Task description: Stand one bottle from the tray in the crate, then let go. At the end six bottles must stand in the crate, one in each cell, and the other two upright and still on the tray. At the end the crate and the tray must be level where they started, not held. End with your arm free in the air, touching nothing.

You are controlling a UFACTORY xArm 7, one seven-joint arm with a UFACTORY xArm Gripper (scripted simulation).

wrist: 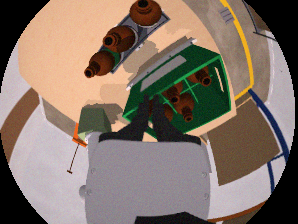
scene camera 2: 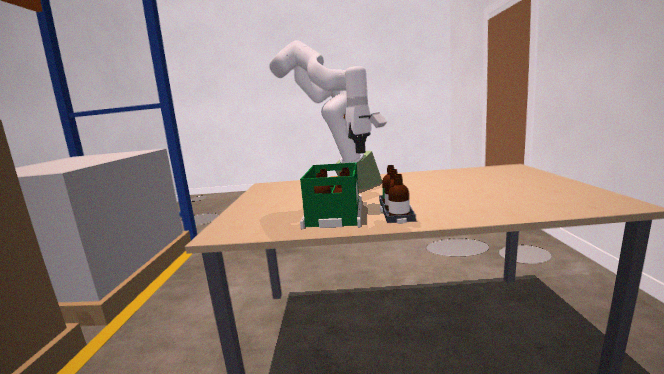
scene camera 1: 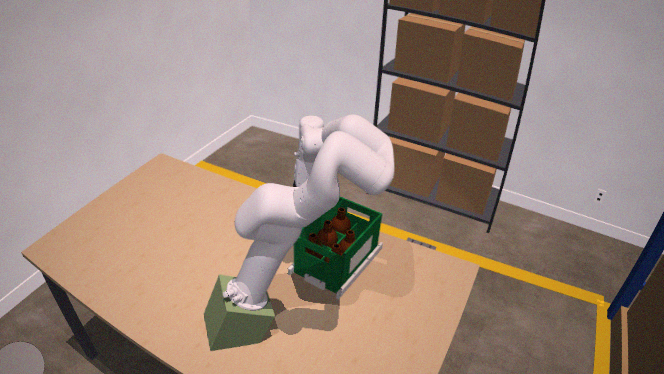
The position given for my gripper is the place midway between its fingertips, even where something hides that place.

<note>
I see my gripper point(scene camera 2: 360, 153), a brown bottle point(scene camera 2: 398, 195), a green crate point(scene camera 1: 340, 268) and a brown bottle point(wrist: 121, 38).
The green crate shows as well in the wrist view point(wrist: 210, 103) and in scene camera 2 point(scene camera 2: 343, 205). My gripper shows as well in the wrist view point(wrist: 151, 101).
</note>
